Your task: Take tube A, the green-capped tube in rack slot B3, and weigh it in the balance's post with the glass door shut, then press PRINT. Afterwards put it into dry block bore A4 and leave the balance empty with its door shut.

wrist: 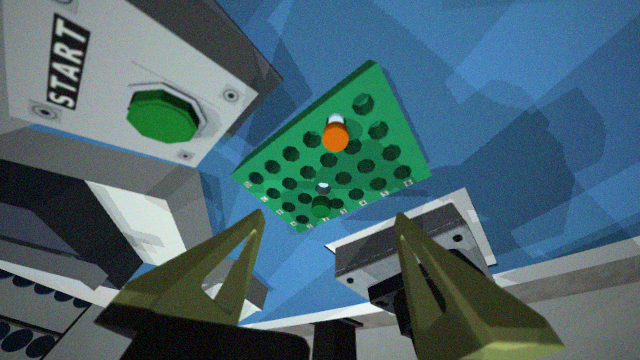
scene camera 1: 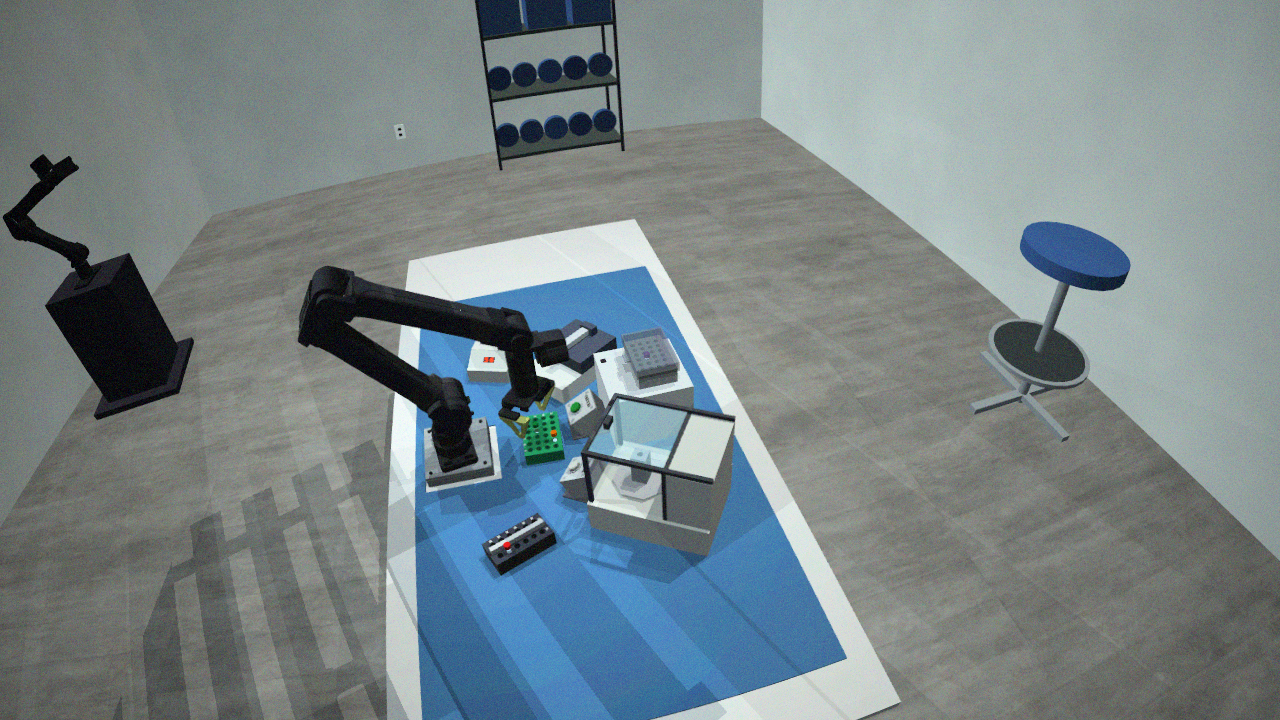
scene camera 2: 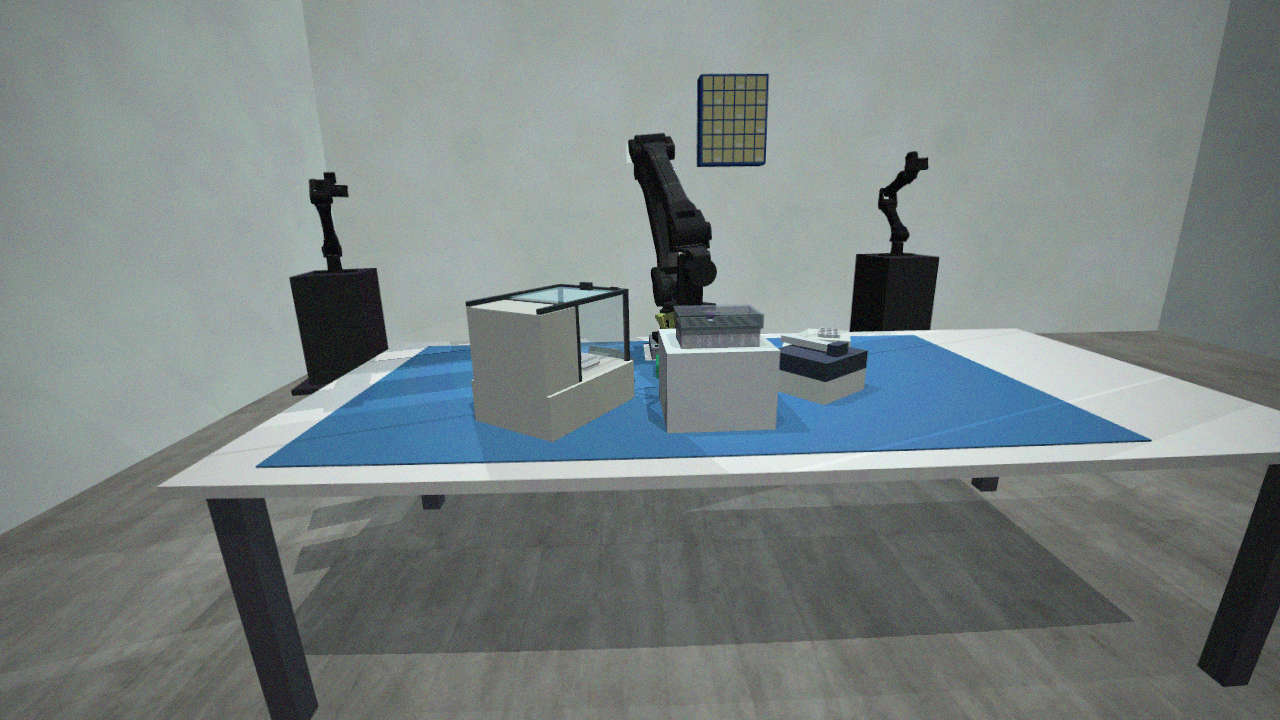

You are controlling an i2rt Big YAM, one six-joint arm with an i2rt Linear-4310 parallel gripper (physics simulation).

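Places are measured from the arm's base along level axes (x ahead, y left, z up), in millimetres.
Pixels of known places: gripper, fingertip midpoint: (wrist: 326, 216) (scene camera 1: 532, 423); arm's base, origin of the base link: (scene camera 1: 455, 448).
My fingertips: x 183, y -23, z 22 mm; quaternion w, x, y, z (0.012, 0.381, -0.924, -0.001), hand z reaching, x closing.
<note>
For each thing: its top centre in the pictures, then the offset to it from my fingertips.
- green rack, middle of its top: (wrist: 325, 175) (scene camera 1: 541, 432) dx +14, dy -13, dz -24 mm
- Tube A, middle of its top: (wrist: 320, 211) dx +7, dy -1, dz +1 mm
- balance, middle of its top: (scene camera 1: 636, 425) (scene camera 2: 567, 286) dx +146, dy -270, dz +169 mm
- orange-capped tube, middle of its top: (wrist: 335, 139) (scene camera 1: 553, 431) dx +36, dy -47, dz +1 mm
- START box, middle of its top: (scene camera 2: 710, 303) (scene camera 1: 620, 353) dx +215, dy -22, dz +136 mm
- dark block with a red knob, middle of its top: (scene camera 1: 516, 534) dx -118, dy -278, dz -6 mm
- dark-topped device, middle of its top: (wrist: 25, 276) (scene camera 2: 804, 336) (scene camera 1: 567, 339) dx +157, dy +198, dz +48 mm
My gripper (scene camera 1: 534, 416) (wrist: 326, 216) is open and empty, above the green rack (scene camera 1: 543, 454) (wrist: 382, 92). Tube A (wrist: 320, 206) is green-capped and stands in the rack, near its labelled edges; in the wrist view it appears between the fingertips, beyond them. The balance (scene camera 1: 698, 505) (scene camera 2: 510, 358) has glass panes and a post (scene camera 1: 640, 462) with no tube visible on it. A pale pane covers part of its top; I cannot tell the door's state. A grey block with rows of holes (scene camera 1: 650, 356) (scene camera 2: 718, 331) sits on a white box; I cannot confirm that it is the dry block.
An orange-capped tube (scene camera 1: 553, 433) (wrist: 335, 136) stands in the same rack. A START box (scene camera 1: 582, 411) (wrist: 220, 120) is beside the rack. A dark block with a red knob (scene camera 1: 519, 543) lies near the balance. A dark-topped device (scene camera 1: 586, 344) (scene camera 2: 823, 367) stands behind the START box.
</note>
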